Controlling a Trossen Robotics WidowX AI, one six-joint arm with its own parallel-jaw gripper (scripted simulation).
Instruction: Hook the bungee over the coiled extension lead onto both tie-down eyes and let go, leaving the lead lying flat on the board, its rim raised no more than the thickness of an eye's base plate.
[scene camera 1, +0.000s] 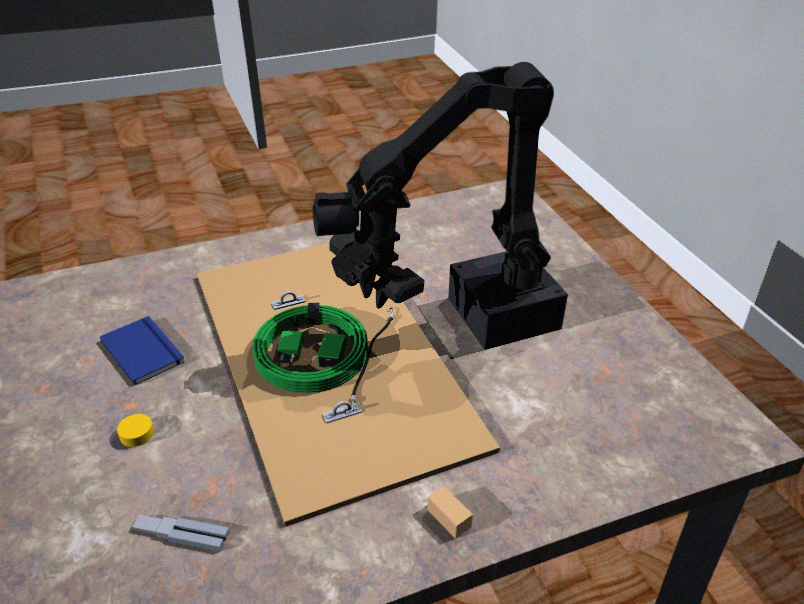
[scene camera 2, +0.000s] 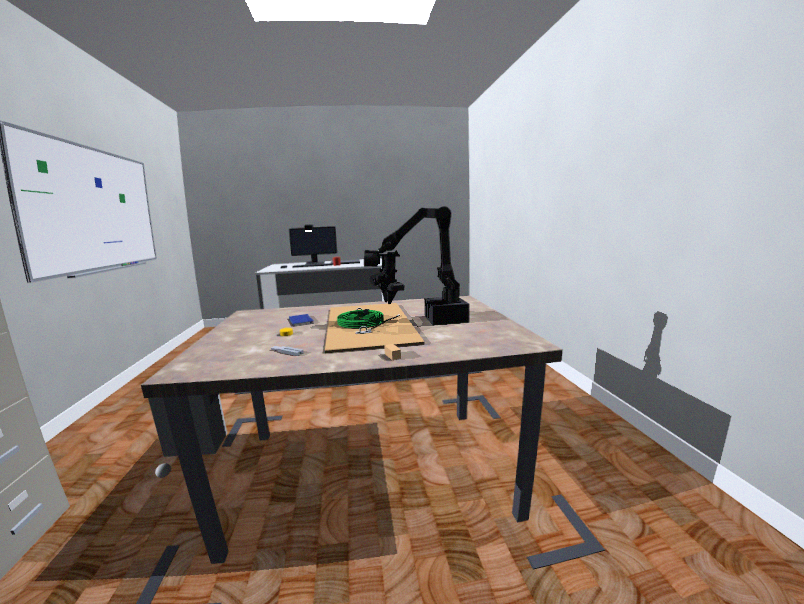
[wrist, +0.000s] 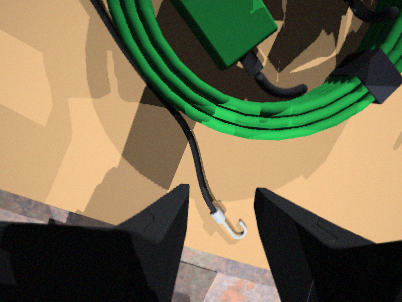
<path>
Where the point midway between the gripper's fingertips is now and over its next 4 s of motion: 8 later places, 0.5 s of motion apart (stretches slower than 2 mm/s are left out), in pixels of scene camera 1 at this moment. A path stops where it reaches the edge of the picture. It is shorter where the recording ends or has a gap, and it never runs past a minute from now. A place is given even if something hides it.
My gripper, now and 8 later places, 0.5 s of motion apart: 373, 302; 380, 296; 388, 290; 391, 290; 391, 302; 392, 313; 391, 317; 391, 314; 391, 304
</path>
